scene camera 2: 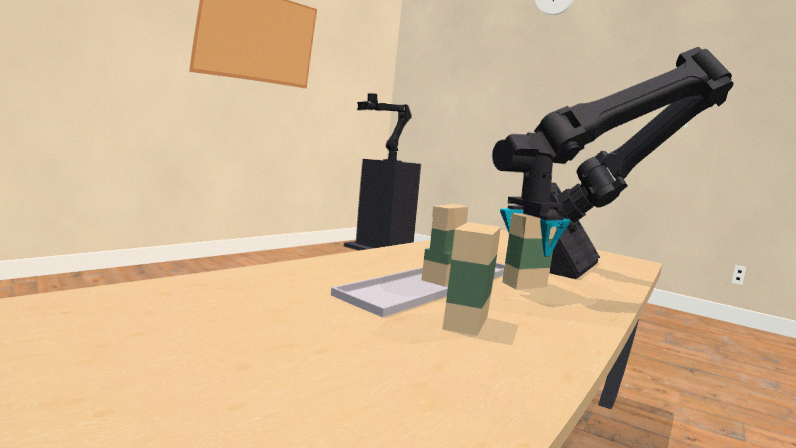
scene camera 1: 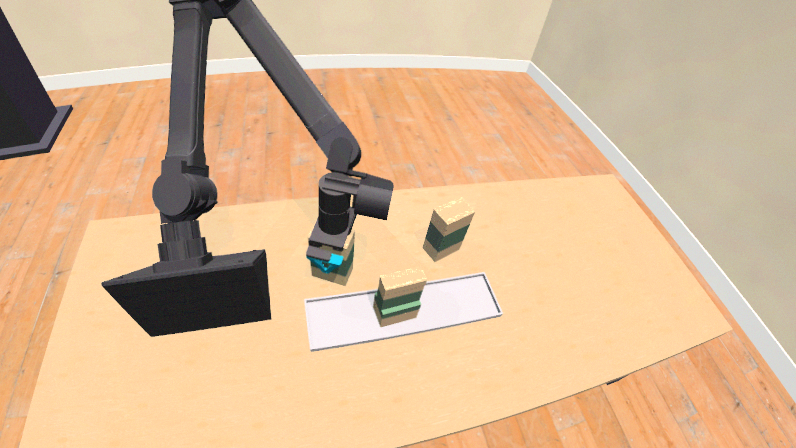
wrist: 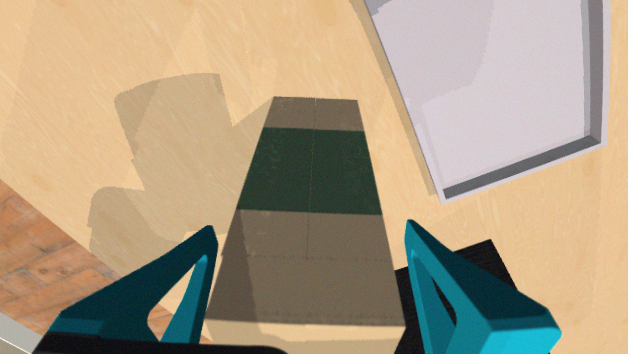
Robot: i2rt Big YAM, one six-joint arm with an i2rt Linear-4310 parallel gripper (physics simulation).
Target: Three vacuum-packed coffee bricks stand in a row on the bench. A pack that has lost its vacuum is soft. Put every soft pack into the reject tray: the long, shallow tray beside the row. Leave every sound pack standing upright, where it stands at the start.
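Places are measured from the arm's base along level axes (x ahead, y left, z up), in centimetres.
Pixels of known places: gripper, between the fingertips: (scene camera 2: 530,250) (scene camera 1: 332,253) (wrist: 308,232); arm's base, origin of its link: (scene camera 2: 562,212) (scene camera 1: 185,265).
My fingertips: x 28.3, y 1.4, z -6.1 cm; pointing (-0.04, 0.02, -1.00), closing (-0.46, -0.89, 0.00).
Ahead of a thing's pixels: the offset from my fingertips to its top centre. Level surfaces: height alone.
One coffee pack @(dx +0.0, dy -0.1, dz +6.9 cm) (scene camera 1: 346,269) (scene camera 2: 523,277) (wrist: 312,170), tan with a dark green band, stands upright on the bench at the left of scene camera 1. My gripper (scene camera 1: 327,267) (scene camera 2: 528,243) (wrist: 308,232) is open around its upper part, one finger on each side, with gaps showing in the wrist view. A second pack @(dx +10.6, dy -13.1, dz +7.2 cm) (scene camera 1: 398,297) (scene camera 2: 436,272) stands upright in the pale reject tray @(dx +13.0, dy -13.2, dz -5.7 cm) (scene camera 1: 339,328) (scene camera 2: 373,294) (wrist: 535,75); a green ledge juts from its face. A third pack @(dx +27.1, dy +0.7, dz +6.9 cm) (scene camera 1: 447,237) (scene camera 2: 470,283) stands upright on the bench, to the right in scene camera 1.
The arm's black base (scene camera 1: 206,297) (scene camera 2: 576,253) (wrist: 465,265) stands on the bench @(dz -7.1 cm) (scene camera 1: 222,378) (scene camera 2: 222,361), left of the packs in scene camera 1. The third pack stands near the tray's far long side. A second arm on a black pedestal (scene camera 2: 387,203) is in the background.
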